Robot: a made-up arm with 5 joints.
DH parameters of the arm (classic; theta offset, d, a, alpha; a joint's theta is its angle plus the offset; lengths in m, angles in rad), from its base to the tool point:
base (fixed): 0.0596 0 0.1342 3.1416
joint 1: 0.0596 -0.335 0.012 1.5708
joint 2: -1.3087 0 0.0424 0
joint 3: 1.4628 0 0.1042 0
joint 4: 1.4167 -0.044 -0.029 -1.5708
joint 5: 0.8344 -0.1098 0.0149 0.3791
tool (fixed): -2.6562 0.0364 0 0
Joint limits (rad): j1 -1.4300..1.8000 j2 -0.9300..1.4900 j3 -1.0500..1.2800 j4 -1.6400..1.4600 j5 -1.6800..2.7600
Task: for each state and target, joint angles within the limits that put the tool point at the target. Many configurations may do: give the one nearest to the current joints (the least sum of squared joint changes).
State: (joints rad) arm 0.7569 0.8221 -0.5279 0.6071 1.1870
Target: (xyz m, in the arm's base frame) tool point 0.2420 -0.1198 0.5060
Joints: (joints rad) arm 0.4819 0.0950 -1.0122 0.3683 1.1681
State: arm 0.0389 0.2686 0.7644 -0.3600 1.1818
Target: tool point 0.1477 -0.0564 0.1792
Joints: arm 0.0937 0.8174 0.9702 -0.0375 1.1153
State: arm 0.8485 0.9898 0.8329 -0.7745 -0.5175
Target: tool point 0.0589 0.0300 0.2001
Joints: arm 0.8253 1.4900 0.8933 -0.2155 -0.2885
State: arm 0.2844 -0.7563 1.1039 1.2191 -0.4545
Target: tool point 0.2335 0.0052 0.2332
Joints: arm -0.3280 -0.6224 1.1585 0.9720 -0.5799
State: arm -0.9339 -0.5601 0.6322 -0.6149 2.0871
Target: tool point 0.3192 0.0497 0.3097
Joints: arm -0.5488 -0.0819 0.6994 -0.2029 2.0282
